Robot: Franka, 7 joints.
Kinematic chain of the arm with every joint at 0, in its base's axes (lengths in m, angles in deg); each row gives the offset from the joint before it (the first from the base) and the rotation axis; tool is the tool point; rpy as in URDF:
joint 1: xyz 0 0 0.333 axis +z
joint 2: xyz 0 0 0 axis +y
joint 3: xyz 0 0 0.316 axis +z
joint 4: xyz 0.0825 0 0 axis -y
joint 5: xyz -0.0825 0 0.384 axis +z
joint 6: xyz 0 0 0 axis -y
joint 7: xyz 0.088 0 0 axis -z
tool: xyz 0 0 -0.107 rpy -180 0 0
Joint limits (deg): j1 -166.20..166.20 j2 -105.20..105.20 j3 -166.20..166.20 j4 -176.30..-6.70 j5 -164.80..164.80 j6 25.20..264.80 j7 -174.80..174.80
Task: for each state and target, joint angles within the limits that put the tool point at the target. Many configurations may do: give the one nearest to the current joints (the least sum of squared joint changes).
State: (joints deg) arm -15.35 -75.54 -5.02 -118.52 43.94 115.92 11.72
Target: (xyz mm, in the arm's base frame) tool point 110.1 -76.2 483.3
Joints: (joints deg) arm -30.46 -89.42 -21.16 -168.30 22.09 79.66 11.72
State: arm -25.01 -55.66 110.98 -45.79 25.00 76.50 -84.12
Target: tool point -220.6 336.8 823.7
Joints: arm -11.13 -16.54 106.01 -38.33 21.24 26.12 -84.12
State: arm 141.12 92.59 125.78 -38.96 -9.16 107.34 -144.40
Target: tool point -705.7 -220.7 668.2
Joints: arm 166.20 79.41 120.40 -47.07 -9.95 116.57 -144.40
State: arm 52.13 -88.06 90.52 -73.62 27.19 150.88 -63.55
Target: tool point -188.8 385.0 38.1
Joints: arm 30.25 -101.03 123.51 -130.41 27.21 131.33 -63.55
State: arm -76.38 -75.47 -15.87 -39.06 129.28 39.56 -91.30
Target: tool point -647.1 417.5 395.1
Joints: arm -33.15 -100.50 -27.31 -38.12 139.93 56.76 -91.30
